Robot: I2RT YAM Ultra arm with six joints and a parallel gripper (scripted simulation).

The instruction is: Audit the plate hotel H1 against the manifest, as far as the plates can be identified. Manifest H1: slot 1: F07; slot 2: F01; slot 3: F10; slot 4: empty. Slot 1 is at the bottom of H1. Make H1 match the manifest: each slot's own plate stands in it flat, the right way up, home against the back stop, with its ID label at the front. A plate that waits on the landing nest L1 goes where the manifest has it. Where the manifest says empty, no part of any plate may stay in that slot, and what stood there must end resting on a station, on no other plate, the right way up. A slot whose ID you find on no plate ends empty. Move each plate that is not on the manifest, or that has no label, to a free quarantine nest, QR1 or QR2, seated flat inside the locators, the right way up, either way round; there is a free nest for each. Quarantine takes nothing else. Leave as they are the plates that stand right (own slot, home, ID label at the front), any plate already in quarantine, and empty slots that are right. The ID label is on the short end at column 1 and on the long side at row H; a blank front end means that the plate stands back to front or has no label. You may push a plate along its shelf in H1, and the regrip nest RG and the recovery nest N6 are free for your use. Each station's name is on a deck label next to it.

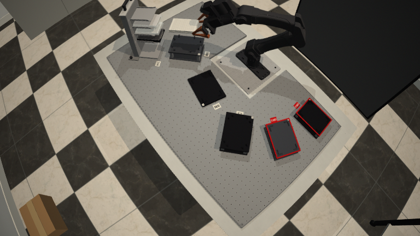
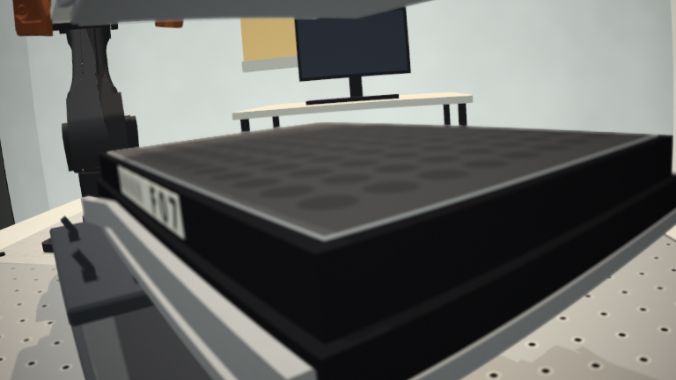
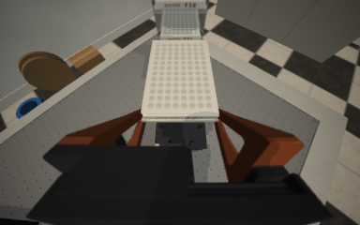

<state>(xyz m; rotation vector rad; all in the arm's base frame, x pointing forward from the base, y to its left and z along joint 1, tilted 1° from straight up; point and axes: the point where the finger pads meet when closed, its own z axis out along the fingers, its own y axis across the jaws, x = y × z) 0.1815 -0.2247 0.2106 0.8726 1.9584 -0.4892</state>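
Now: the white well plate 40 mm ahead of my hand, 40 mm to the right of it and 10 mm above it. Round my hand: clear plate (160 mm ahead, 180 mm to the right, 30 mm below); black plate (160 mm ahead, 180 mm to the right, 80 mm below); regrip nest RG (40 mm ahead, 40 mm to the right, 140 mm below).
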